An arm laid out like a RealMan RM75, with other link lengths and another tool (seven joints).
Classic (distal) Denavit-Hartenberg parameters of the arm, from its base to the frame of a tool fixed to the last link. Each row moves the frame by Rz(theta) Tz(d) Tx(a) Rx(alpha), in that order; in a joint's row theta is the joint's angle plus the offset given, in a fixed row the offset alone. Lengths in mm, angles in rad.
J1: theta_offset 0, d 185.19, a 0, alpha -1.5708
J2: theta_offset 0, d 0, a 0, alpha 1.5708
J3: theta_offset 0, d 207.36, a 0, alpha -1.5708
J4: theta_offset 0, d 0, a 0, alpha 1.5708
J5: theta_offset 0, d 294, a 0, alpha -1.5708
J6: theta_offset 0, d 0, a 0, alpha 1.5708
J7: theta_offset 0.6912, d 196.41, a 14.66, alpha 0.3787
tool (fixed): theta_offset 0, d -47.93, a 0, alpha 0
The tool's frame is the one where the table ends.
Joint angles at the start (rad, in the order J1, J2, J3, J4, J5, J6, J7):
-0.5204, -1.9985, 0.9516, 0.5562, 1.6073, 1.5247, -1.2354
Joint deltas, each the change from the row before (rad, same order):
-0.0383, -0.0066, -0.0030, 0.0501, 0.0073, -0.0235, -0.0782
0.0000, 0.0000, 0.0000, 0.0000, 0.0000, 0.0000, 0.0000
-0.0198, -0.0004, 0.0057, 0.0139, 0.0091, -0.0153, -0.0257
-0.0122, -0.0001, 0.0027, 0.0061, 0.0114, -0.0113, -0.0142
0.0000, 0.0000, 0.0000, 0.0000, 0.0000, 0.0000, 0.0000
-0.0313, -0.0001, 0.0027, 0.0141, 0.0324, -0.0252, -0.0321
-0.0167, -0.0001, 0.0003, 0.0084, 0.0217, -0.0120, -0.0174
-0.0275, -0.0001, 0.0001, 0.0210, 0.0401, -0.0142, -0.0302
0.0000, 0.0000, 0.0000, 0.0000, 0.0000, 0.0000, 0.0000
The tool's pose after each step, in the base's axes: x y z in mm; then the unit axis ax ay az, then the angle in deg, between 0 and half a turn. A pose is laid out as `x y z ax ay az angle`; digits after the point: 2 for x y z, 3 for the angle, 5 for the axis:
-218.53 385.85 -35.62 -0.94413 0.13908 -0.29878 131.846
-218.53 385.85 -35.62 -0.94413 0.13908 -0.29878 131.846
-209.58 392.90 -34.94 -0.94519 0.14239 -0.29385 132.226
-205.24 396.85 -35.33 -0.94670 0.14455 -0.28787 132.522
-205.24 396.85 -35.33 -0.94670 0.14455 -0.28787 132.522
-194.56 406.27 -35.89 -0.94998 0.15188 -0.27290 133.189
-189.05 410.96 -36.09 -0.95180 0.15672 -0.26365 133.609
-178.64 418.40 -35.05 -0.95396 0.16854 -0.24812 134.417
-178.64 418.40 -35.05 -0.95396 0.16854 -0.24812 134.417

